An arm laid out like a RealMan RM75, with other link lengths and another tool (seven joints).
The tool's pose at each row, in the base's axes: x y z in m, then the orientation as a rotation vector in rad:
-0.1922 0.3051 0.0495 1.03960 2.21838 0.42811
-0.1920 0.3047 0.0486 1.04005 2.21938 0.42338
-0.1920 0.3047 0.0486 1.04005 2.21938 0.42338
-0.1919 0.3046 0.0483 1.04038 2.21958 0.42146
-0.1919 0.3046 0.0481 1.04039 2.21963 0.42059
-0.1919 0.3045 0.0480 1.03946 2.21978 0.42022
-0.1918 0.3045 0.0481 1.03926 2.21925 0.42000
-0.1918 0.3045 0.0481 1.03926 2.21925 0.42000
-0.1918 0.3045 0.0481 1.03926 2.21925 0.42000
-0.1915 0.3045 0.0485 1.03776 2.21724 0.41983
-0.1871 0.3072 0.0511 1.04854 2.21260 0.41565
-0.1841 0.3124 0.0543 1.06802 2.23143 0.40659
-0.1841 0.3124 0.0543 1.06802 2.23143 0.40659
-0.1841 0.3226 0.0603 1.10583 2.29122 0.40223
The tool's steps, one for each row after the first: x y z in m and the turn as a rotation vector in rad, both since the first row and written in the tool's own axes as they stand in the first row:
0.0000 -0.0006 0.0008 0.00336 -0.00105 -0.00113
0.0000 -0.0006 0.0008 0.00336 -0.00105 -0.00113
0.0000 -0.0008 0.0011 0.00470 -0.00163 -0.00145
0.0000 -0.0009 0.0012 0.00524 -0.00195 -0.00169
0.0000 -0.0010 0.0013 0.00517 -0.00212 -0.00246
-0.0001 -0.0009 0.0013 0.00501 -0.00269 -0.00256
-0.0001 -0.0009 0.0013 0.00501 -0.00269 -0.00256
-0.0001 -0.0009 0.0013 0.00501 -0.00269 -0.00256
-0.0004 -0.0005 0.0012 0.00373 -0.00470 -0.00328
-0.0015 0.0051 0.0023 0.00838 -0.00865 0.00399
-0.0002 0.0117 0.0020 0.02865 0.00672 0.01164
-0.0002 0.0117 0.0020 0.02865 0.00672 0.01164
0.0052 0.0214 -0.0022 0.06923 0.06193 0.02562

